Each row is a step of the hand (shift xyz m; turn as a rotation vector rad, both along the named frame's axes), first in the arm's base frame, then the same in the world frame.
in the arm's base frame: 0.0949 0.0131 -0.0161 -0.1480 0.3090 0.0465
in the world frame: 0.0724 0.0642 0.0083 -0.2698 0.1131 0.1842
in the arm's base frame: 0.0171 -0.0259 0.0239 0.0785 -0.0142 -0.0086
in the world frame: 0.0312 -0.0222 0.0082 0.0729 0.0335 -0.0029
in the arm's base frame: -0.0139 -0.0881 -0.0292 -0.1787 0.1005 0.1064
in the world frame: 0.0262 -0.0512 -0.0742 -0.1848 -0.0767 0.1154
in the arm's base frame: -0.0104 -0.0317 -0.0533 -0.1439 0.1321 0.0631
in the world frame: -0.0022 0.0021 -0.0628 -0.1775 -0.0146 0.1022
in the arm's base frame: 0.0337 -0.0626 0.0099 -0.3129 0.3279 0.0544
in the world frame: 0.0610 -0.0316 -0.0208 -0.4192 0.0408 0.1760
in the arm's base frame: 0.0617 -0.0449 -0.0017 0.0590 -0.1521 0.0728
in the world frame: 0.0745 0.0006 -0.0165 0.1366 -0.1143 -0.0139
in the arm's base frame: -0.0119 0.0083 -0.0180 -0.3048 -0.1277 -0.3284
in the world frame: -0.0172 0.0096 -0.0121 -0.2531 -0.0590 -0.3867
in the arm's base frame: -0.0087 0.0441 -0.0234 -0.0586 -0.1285 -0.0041
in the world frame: -0.0328 0.0385 0.0034 0.0116 -0.1143 -0.0823
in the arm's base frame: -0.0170 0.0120 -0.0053 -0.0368 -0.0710 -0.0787
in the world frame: -0.0213 0.0027 -0.0004 -0.0099 -0.0239 -0.1092
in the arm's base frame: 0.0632 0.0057 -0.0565 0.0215 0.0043 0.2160
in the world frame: 0.0422 0.0655 -0.0339 0.0517 -0.1034 0.1838
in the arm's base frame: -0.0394 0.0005 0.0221 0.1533 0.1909 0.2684
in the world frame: -0.0304 -0.0310 0.0125 0.0825 0.0603 0.3486
